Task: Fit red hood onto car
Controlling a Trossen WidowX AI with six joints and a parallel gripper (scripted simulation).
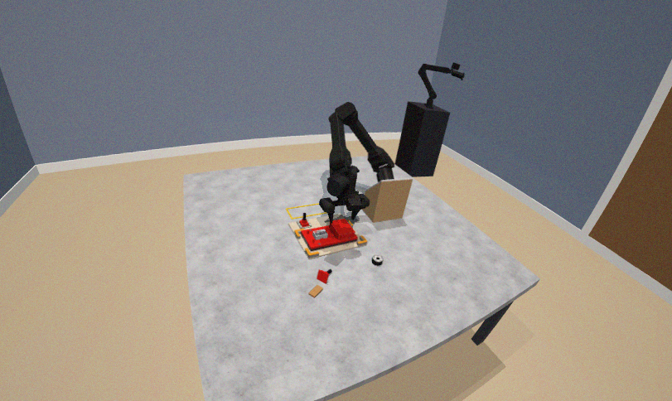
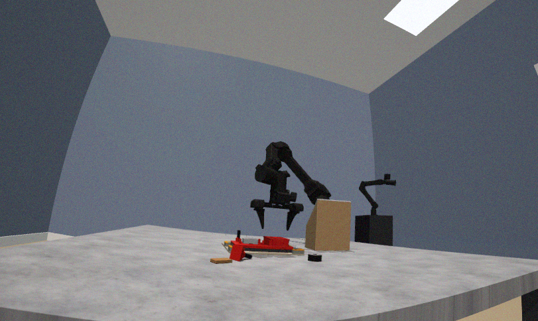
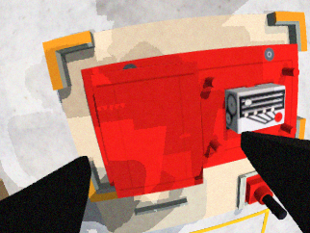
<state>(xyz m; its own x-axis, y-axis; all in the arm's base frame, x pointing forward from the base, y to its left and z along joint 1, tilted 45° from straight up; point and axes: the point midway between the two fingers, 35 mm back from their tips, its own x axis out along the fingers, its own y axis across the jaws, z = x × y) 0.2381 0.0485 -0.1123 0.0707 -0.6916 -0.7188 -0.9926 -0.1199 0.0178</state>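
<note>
My gripper tip is 4 cm above the red hood. Also, from my gripper tip: black wheel (9 cm behind, 17 cm to the left, 7 cm below); grey engine block (9 cm ahead, 2 cm to the left, 5 cm below); tan block (17 cm ahead, 26 cm to the left, 7 cm below).
</note>
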